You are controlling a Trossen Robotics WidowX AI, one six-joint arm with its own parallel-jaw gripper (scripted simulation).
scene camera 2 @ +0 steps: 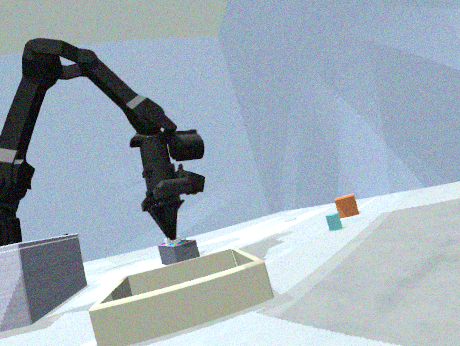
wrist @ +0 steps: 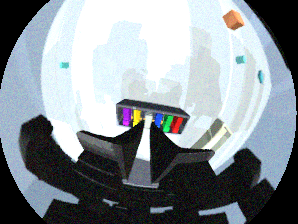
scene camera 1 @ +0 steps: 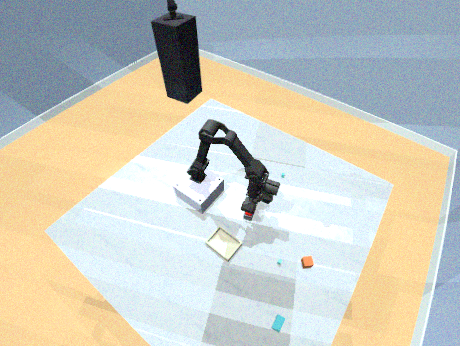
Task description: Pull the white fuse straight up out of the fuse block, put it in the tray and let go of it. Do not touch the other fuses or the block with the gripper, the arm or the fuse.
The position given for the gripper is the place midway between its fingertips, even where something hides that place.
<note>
In view: the gripper (scene camera 2: 172, 240) and a tray (wrist: 218, 133).
The gripper shows as well in the wrist view (wrist: 147, 123).
</note>
